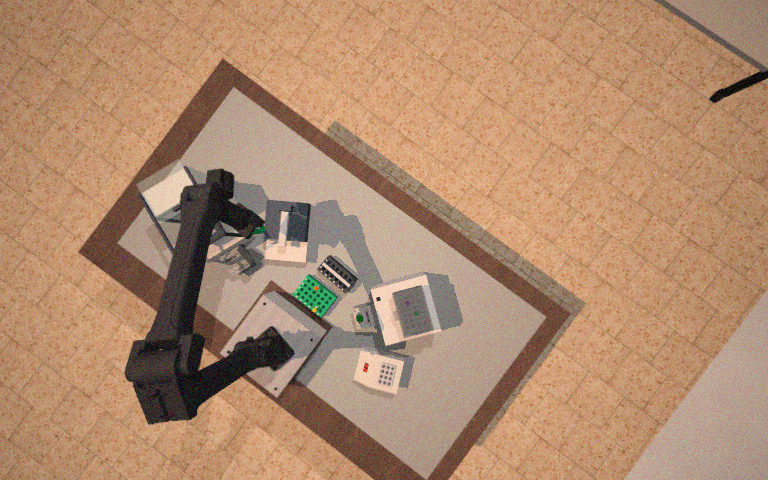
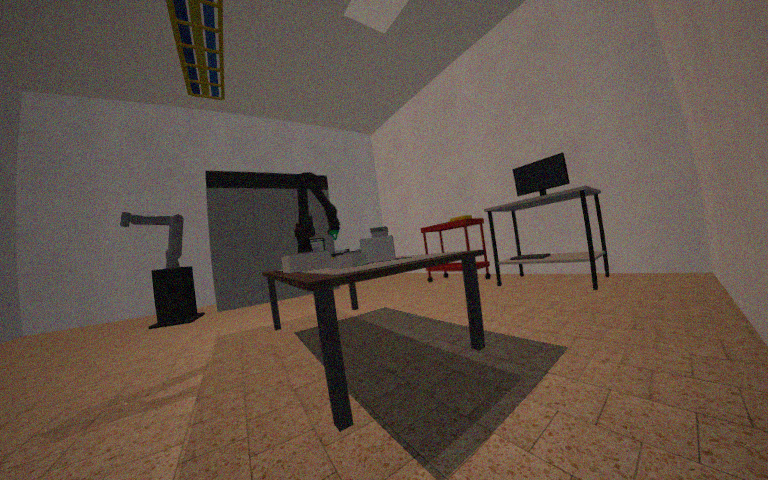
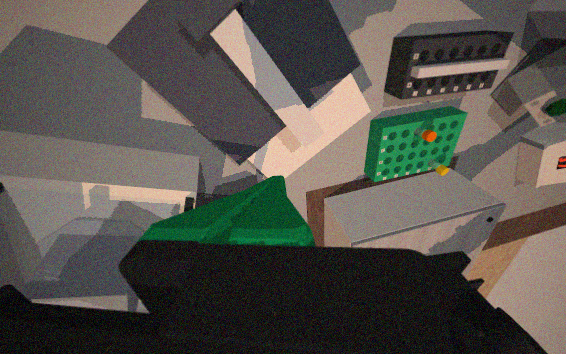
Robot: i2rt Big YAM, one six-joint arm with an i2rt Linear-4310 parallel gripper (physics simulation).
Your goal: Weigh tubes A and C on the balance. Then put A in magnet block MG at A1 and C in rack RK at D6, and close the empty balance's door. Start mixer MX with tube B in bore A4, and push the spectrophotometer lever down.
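Places are measured from the arm's base along level axes (x ahead, y left, z up), in centimetres.
Pixels of known places: gripper, fingertip midpoint: (image 1: 263,231) (image 2: 335,240) (image 3: 279,185); arm's base, link origin: (image 1: 273,347) (image 2: 305,253).
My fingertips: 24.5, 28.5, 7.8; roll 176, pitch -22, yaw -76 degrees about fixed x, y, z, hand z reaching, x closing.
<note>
For each thing: its top centre in the pictures, then the offset to it from my fingertips, as dx, dy, dz. "*": a spot on its surface instead.
- spectrophotometer, top centre: (image 3: 283,99) (image 1: 282,230) (image 2: 340,249) +2.7, -1.8, -7.6
- glass-walled balance, surface spot: (image 1: 164,198) * -15.0, +26.1, +3.1
- green rack, top centre: (image 3: 419,149) (image 1: 314,296) -5.5, -24.4, -14.8
- orange-capped tube, top centre: (image 3: 431,138) (image 1: 315,288) -2.8, -22.9, -12.3
- yellow-capped tube, top centre: (image 3: 444,171) (image 1: 314,309) -7.9, -27.8, -12.3
- dark magnet block, top centre: (image 3: 465,68) (image 1: 336,274) +5.3, -24.0, -13.0
- white mixer, top centre: (image 1: 392,317) (image 2: 368,229) +12.1, -45.3, +1.2
- white keypad box, top centre: (image 1: 378,373) (image 2: 347,252) -5.2, -57.6, -10.8
- small unit with a green button, top centre: (image 1: 359,319) +2.1, -40.3, -10.3
My gripper (image 1: 257,229) (image 2: 333,233) (image 3: 279,185) has green fingers and is shut on nothing. It hangs just left of the spectrophotometer (image 1: 287,232) (image 3: 199,79), between it and the glass-walled balance (image 1: 164,198). The green rack (image 1: 314,295) (image 3: 413,145) holds an orange-capped tube (image 1: 315,288) (image 3: 428,135) and a yellow-capped tube (image 1: 314,309) (image 3: 442,170). The dark magnet block (image 1: 336,272) (image 3: 447,64) lies beside the rack. The white mixer (image 1: 407,307) stands further right, with a small green dot on its grey top.
The arm's grey base plate (image 1: 291,330) (image 3: 409,205) lies at the table's near edge by the rack. A white keypad box (image 1: 379,371) stands below the mixer. A small unit with a green button (image 1: 360,318) sits left of the mixer.
</note>
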